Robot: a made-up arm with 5 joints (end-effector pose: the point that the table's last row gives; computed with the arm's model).
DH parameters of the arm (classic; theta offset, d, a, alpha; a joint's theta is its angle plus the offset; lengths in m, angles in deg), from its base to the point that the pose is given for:
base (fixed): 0 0 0.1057 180
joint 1: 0 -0.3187 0.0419 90
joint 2: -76.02 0 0.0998 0
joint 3: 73.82 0 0.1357 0
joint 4: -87.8 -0.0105 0 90
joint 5: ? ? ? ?
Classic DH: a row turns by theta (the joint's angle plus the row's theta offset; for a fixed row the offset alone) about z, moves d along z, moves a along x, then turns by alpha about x.
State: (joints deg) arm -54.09 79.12 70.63 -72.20 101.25
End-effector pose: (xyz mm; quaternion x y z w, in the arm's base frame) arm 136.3 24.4 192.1 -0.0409 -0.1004 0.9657 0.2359
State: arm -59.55 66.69 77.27 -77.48 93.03
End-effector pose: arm 141.9 40.9 205.4 -0.0539 -0.1965 0.9452 0.2551
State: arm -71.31 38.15 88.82 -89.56 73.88
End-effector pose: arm 142.1 75.0 238.4 0.0009 -0.4430 0.8487 0.2889
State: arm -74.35 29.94 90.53 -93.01 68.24
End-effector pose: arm 140.3 84.7 248.2 0.0403 -0.5175 0.8027 0.2937
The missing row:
joint 5: -2.79 -0.0496 0 0
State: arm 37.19 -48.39 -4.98 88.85 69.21
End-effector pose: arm 181.1 -70.4 484.2 -0.3600 -0.2832 0.2243 0.8602
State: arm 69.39 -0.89 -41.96 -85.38 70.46
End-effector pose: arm 141.5 -125.1 550.9 0.8793 0.3458 -0.0049 0.3274
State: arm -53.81 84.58 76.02 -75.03 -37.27
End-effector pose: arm 124.9 8.5 204.4 0.0282 -0.0264 0.1196 0.9921
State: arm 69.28 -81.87 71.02 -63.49 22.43
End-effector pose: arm 129.5 -92.6 434.7 -0.6939 -0.7071 -0.0572 0.1237
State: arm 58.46 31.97 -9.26 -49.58 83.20
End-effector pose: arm 245.8 -248.4 363.0 -0.7977 -0.2993 0.0997 0.5139
